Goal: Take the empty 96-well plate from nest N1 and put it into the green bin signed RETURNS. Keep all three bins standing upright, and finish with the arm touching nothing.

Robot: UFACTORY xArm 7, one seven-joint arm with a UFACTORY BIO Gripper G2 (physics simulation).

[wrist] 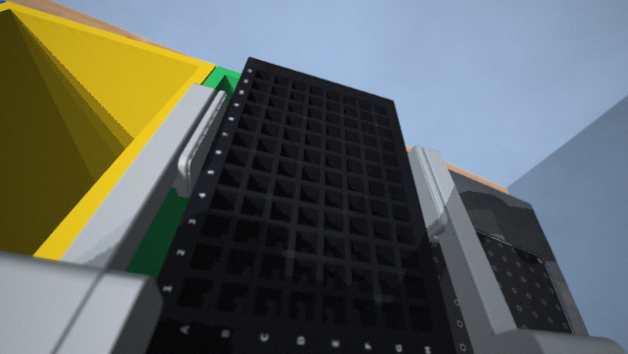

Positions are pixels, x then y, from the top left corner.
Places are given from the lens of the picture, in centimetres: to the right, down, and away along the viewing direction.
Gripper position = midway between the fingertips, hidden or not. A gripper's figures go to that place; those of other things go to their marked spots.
my gripper (321, 133): 0, -2, 12
black 96-well plate (304, 223): 0, 2, 9
green bin (148, 259): -8, 4, 12
yellow bin (87, 101): -17, -6, 19
The marked spots on the black 96-well plate and the green bin are 8 cm apart.
